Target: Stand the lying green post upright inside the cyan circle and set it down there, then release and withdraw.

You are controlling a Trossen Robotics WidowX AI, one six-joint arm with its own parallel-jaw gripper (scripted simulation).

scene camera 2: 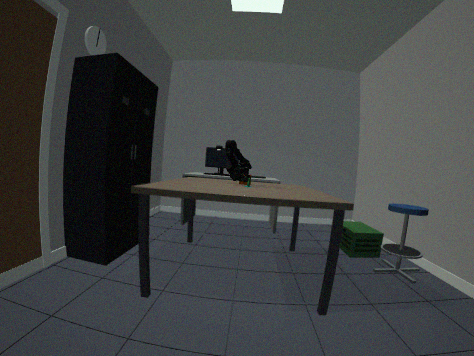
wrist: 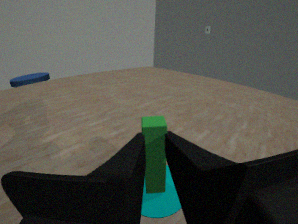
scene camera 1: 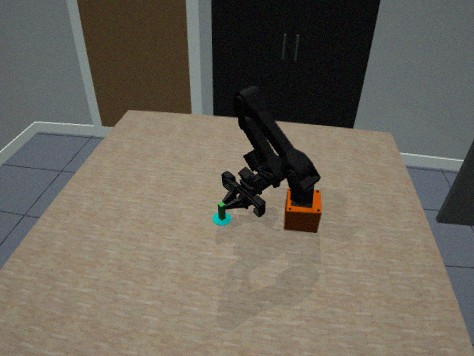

The gripper [scene camera 1: 221, 206] holds a green post [wrist: 153, 127]. Further things: a cyan circle [wrist: 166, 200].
The gripper is seen too in the wrist view [wrist: 154, 137].
